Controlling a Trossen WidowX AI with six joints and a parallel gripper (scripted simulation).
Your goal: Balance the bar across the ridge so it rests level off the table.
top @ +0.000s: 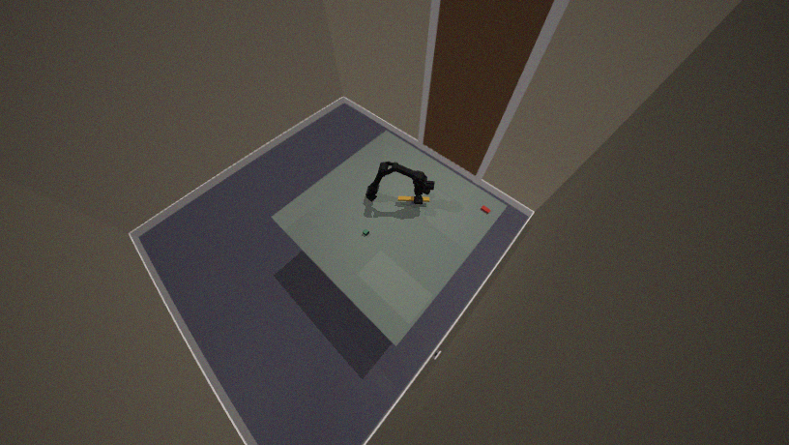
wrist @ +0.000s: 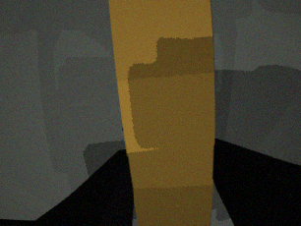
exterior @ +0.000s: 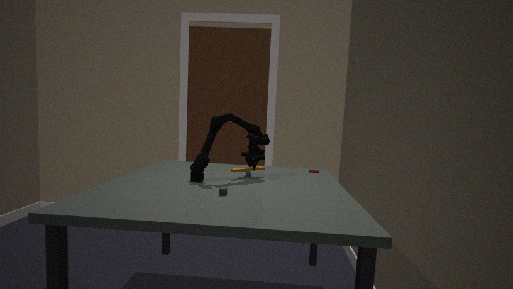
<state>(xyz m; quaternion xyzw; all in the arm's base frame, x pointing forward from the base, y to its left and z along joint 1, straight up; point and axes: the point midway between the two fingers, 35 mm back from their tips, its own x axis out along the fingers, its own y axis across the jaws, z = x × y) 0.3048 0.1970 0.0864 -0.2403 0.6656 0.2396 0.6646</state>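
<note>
My gripper tip is 2 cm past the yellow bar and 2 cm to the left of it. The rest, counted from my gripper tip: green cube: 11 cm behind, 45 cm to the right, 4 cm below; then flat red block: 44 cm ahead, 30 cm to the left, 4 cm below.
</note>
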